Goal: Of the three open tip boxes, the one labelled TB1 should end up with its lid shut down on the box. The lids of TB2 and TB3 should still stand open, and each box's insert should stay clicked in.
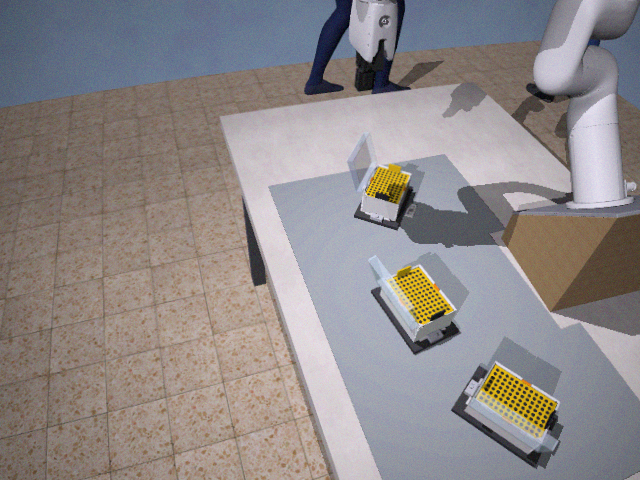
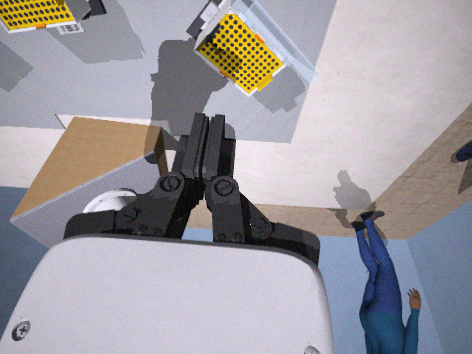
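Where they show: gripper, fingertip midpoint: point(image 1: 363, 88) point(image 2: 211, 132); arm's base, origin of the base link: point(image 1: 599, 205) point(image 2: 110, 207).
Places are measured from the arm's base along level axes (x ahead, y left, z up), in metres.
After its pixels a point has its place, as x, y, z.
The far box, TB1 point(image 1: 387, 186) @[0.323, -0.286, -0.114] point(image 2: 242, 52) @[0.327, -0.293, -0.114], has a yellow insert that sits level inside. Its clear lid point(image 1: 362, 160) @[0.365, -0.348, -0.075] point(image 2: 287, 45) @[0.383, -0.345, -0.028] stands open on the side away from the robot base. The middle box point(image 1: 419, 297) @[0.398, 0.020, -0.113] point(image 2: 37, 14) @[0.372, 0.007, -0.114] has a label point(image 2: 70, 28) @[0.329, 0.005, -0.169] that seems to read TB3; its clear lid point(image 1: 379, 269) @[0.482, -0.005, -0.028] stands open. The near box point(image 1: 518, 400) @[0.335, 0.256, -0.115], TB2, also has its lid point(image 1: 550, 444) @[0.382, 0.345, -0.029] open. Both their inserts look seated. My gripper point(image 1: 364, 85) @[0.417, -0.278, 0.154] point(image 2: 211, 132) @[0.417, -0.278, 0.154] is shut and empty, high above the table, apart from TB1 and its lid.
The boxes stand in dark holders on a grey mat point(image 1: 336, 248) @[0.483, -0.187, -0.171] point(image 2: 125, 105) @[0.164, -0.038, -0.171] on the pale table point(image 1: 299, 144) @[0.446, -0.580, -0.174] point(image 2: 395, 55) @[0.312, -0.566, -0.174]. A wooden plinth point(image 1: 547, 258) @[0.115, 0.031, -0.089] point(image 2: 85, 150) @[0.116, 0.037, -0.075] carries the arm's base point(image 1: 594, 160) @[0.031, -0.040, 0.088] at the right. A person point(image 1: 326, 56) point(image 2: 382, 285) stands beyond the far table edge.
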